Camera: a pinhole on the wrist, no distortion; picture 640 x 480 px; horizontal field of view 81.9 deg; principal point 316.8 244.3 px. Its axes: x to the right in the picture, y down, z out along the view. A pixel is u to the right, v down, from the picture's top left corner.
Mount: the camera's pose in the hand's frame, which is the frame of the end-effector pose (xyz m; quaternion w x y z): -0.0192 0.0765 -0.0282 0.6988 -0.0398 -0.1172 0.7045
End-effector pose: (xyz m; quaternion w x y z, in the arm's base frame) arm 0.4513 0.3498 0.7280 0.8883 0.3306 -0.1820 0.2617
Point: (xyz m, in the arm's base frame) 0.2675 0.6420 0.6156
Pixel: behind the camera
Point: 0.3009 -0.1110 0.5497
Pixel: outside the picture
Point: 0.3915 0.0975 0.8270
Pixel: 167 247
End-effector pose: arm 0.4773 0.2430 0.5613 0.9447 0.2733 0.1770 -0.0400
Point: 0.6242 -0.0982 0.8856
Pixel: 228 138
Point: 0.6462 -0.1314 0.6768
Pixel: 46 34
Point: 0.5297 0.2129 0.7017
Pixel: 307 121
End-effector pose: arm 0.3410 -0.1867 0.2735 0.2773 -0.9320 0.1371 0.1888
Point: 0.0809 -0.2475 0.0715
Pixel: 623 353
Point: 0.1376 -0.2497 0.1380
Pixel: 618 382
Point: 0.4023 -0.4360 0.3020
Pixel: behind the camera
